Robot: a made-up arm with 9 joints. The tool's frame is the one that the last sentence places.
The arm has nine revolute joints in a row. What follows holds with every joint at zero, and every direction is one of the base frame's. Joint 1 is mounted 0.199 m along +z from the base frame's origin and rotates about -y. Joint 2 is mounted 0.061 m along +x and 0.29 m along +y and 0.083 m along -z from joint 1 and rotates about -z. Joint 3 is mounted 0.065 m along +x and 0.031 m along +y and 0.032 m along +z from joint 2 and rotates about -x. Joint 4 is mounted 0.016 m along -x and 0.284 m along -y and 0.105 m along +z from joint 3 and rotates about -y. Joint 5 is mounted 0.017 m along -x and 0.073 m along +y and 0.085 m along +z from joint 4 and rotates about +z. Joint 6 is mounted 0.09 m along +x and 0.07 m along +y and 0.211 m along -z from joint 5 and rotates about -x. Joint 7 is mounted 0.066 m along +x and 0.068 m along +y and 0.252 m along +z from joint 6 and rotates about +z. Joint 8 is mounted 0.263 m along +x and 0.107 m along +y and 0.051 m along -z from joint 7 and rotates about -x. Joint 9 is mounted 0.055 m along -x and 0.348 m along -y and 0.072 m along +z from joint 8 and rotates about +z. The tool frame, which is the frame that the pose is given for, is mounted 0.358 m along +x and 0.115 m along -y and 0.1 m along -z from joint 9; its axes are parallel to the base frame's.
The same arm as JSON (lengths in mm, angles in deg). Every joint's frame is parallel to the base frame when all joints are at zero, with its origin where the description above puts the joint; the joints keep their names.
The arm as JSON. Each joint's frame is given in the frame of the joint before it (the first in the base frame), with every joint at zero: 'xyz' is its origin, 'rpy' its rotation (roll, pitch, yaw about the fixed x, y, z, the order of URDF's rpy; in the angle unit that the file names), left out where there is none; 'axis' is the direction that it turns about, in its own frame. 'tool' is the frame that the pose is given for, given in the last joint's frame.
{"units": {"length": "mm", "angle": "deg"}, "joints": [{"name": "joint 1", "type": "revolute", "origin": {"xyz": [0.0, 0.0, 199.0]}, "axis": "-y"}, {"name": "joint 2", "type": "revolute", "origin": {"xyz": [61.0, 290.0, -83.0]}, "axis": "-z"}, {"name": "joint 3", "type": "revolute", "origin": {"xyz": [65.0, 31.0, 32.0]}, "axis": "-x"}, {"name": "joint 4", "type": "revolute", "origin": {"xyz": [-16.0, -284.0, 105.0]}, "axis": "-y"}, {"name": "joint 5", "type": "revolute", "origin": {"xyz": [-17.0, 73.0, 85.0]}, "axis": "+z"}, {"name": "joint 6", "type": "revolute", "origin": {"xyz": [90.0, 70.0, -211.0]}, "axis": "-x"}, {"name": "joint 7", "type": "revolute", "origin": {"xyz": [66.0, 68.0, 252.0]}, "axis": "+z"}, {"name": "joint 8", "type": "revolute", "origin": {"xyz": [263.0, 107.0, -51.0]}, "axis": "-x"}, {"name": "joint 9", "type": "revolute", "origin": {"xyz": [-55.0, -348.0, 72.0]}, "axis": "+z"}], "tool": {"origin": {"xyz": [358.0, -115.0, -100.0]}}}
